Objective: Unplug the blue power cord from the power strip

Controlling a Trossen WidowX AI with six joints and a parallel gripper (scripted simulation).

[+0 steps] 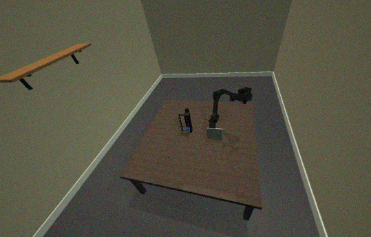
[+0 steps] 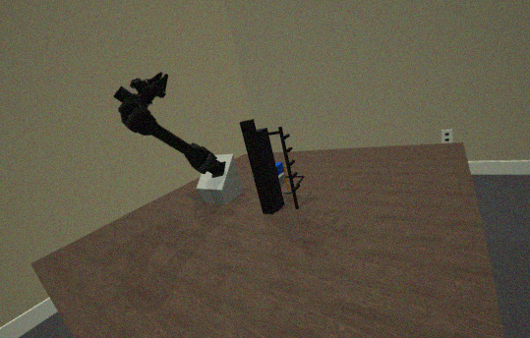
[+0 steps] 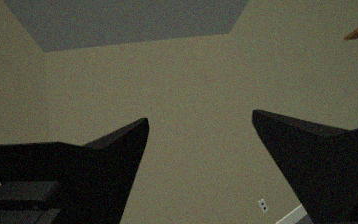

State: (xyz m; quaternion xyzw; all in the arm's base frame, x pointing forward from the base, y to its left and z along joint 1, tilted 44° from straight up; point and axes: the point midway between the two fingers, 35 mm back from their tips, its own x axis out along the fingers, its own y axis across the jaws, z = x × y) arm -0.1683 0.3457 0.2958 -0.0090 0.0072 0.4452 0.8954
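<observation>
My gripper tip is now 480 mm short of the blue plug, 90 mm to the left of it and 450 mm above it.
</observation>
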